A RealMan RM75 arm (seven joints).
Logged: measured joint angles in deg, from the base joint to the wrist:
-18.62, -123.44, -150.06, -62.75, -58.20, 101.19, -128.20
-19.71, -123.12, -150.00, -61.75, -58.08, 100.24, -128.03
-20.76, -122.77, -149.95, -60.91, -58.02, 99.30, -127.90
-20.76, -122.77, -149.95, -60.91, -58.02, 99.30, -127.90
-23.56, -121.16, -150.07, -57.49, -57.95, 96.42, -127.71
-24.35, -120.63, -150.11, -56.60, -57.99, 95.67, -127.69
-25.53, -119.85, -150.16, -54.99, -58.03, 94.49, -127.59
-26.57, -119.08, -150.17, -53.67, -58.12, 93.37, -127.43
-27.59, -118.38, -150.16, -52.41, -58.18, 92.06, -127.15
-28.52, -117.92, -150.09, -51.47, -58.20, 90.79, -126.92
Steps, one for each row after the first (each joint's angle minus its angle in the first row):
-1.09, 0.32, 0.06, 1.00, 0.12, -0.95, 0.17
-2.14, 0.67, 0.11, 1.84, 0.18, -1.89, 0.30
-2.14, 0.67, 0.11, 1.84, 0.18, -1.89, 0.30
-4.94, 2.28, -0.01, 5.26, 0.25, -4.77, 0.49
-5.73, 2.81, -0.05, 6.15, 0.21, -5.52, 0.51
-6.91, 3.59, -0.10, 7.76, 0.17, -6.70, 0.61
-7.95, 4.36, -0.11, 9.08, 0.08, -7.82, 0.77
-8.97, 5.06, -0.10, 10.34, 0.02, -9.13, 1.05
-9.90, 5.52, -0.03, 11.28, 0.00, -10.40, 1.28

